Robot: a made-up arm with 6 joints. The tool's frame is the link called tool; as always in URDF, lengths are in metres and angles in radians. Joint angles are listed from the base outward. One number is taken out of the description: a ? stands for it. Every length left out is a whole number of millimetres.
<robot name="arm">
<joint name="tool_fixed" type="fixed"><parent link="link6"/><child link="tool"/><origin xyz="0.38 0.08 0" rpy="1.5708 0 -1.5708"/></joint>
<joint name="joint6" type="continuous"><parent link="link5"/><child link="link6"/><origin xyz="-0.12 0.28 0" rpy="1.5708 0 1.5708"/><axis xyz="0 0 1"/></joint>
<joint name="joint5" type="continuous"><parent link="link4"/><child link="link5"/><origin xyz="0.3 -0.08 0" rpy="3.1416 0 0"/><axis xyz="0 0 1"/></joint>
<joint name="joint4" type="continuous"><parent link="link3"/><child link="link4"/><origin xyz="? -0.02 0" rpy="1.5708 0 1.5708"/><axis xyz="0 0 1"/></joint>
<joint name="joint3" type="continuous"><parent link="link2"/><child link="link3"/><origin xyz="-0.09 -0.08 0" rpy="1.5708 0 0"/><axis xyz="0 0 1"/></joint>
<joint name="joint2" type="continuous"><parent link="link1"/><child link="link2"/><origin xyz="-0.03 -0.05 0" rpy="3.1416 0 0"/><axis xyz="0 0 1"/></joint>
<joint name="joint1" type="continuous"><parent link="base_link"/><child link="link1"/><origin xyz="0 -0.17 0.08" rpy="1.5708 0 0"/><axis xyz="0 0 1"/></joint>
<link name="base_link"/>
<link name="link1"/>
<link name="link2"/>
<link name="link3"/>
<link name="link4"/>
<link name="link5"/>
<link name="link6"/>
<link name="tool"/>
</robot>
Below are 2 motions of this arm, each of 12 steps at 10 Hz.
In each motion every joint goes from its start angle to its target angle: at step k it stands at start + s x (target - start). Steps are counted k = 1, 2, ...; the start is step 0. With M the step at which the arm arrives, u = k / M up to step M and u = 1 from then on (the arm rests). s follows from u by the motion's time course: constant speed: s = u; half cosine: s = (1 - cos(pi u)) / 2; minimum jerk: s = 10 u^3 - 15 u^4 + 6 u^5.
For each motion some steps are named. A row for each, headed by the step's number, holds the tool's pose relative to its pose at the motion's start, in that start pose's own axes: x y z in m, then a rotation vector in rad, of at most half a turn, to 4 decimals.
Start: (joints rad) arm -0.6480 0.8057 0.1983 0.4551 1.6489 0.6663
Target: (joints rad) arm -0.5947 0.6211 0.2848 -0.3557 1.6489 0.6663
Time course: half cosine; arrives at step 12
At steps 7, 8, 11, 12:
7: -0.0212 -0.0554 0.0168 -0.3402 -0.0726 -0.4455
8: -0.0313 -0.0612 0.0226 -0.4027 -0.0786 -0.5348
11: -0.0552 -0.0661 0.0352 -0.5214 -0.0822 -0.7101
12: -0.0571 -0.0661 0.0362 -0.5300 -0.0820 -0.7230

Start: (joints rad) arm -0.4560 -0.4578 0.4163 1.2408 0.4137 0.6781
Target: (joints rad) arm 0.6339 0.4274 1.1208 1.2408 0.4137 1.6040
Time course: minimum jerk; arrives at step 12
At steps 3, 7, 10, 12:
3: -0.0619 -0.0338 0.0009 -0.0491 0.1366 0.0413
7: -0.3120 -0.2351 0.1552 -0.3804 0.8620 0.1541
10: -0.3724 -0.3123 0.3223 -0.6077 1.2652 0.1276
12: -0.3754 -0.3176 0.3429 -0.6349 1.3105 0.1199

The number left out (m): -0.04
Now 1 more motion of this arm.
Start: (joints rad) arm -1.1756 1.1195 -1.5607 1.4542 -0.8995 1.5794
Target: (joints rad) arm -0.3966 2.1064 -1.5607 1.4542 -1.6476 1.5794
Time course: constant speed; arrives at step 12
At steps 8, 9, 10, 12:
8: 0.0931 0.0403 0.0017 -0.0024 -0.0012 0.3601
9: 0.1022 0.0467 0.0019 -0.0027 -0.0014 0.4051
10: 0.1107 0.0533 0.0021 -0.0031 -0.0016 0.4502
12: 0.1255 0.0671 0.0025 -0.0038 -0.0019 0.5402

